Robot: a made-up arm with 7 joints. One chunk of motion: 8 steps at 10 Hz.
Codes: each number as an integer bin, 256 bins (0 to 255) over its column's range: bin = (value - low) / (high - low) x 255, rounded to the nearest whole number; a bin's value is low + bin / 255 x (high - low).
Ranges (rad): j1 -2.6..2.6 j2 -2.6..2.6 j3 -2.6..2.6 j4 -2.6..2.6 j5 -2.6..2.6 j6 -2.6..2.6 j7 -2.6..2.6
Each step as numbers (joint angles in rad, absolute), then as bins.
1 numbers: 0.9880 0.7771 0.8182 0.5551 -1.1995 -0.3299 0.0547
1 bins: 176 166 168 155 69 111 130
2 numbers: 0.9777 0.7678 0.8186 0.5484 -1.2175 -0.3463 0.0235
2 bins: 175 165 168 154 68 111 129
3 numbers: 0.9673 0.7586 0.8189 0.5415 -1.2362 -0.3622 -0.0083
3 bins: 175 165 168 154 67 110 127
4 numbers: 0.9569 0.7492 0.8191 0.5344 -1.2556 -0.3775 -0.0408
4 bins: 174 164 168 154 66 109 125
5 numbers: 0.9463 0.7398 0.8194 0.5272 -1.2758 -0.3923 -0.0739
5 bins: 174 164 168 153 65 108 124
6 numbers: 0.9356 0.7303 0.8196 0.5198 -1.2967 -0.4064 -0.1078
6 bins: 173 163 168 153 64 108 122
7 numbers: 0.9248 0.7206 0.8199 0.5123 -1.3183 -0.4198 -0.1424
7 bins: 173 163 168 153 63 107 121
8 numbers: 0.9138 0.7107 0.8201 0.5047 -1.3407 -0.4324 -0.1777
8 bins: 172 162 168 152 62 106 119
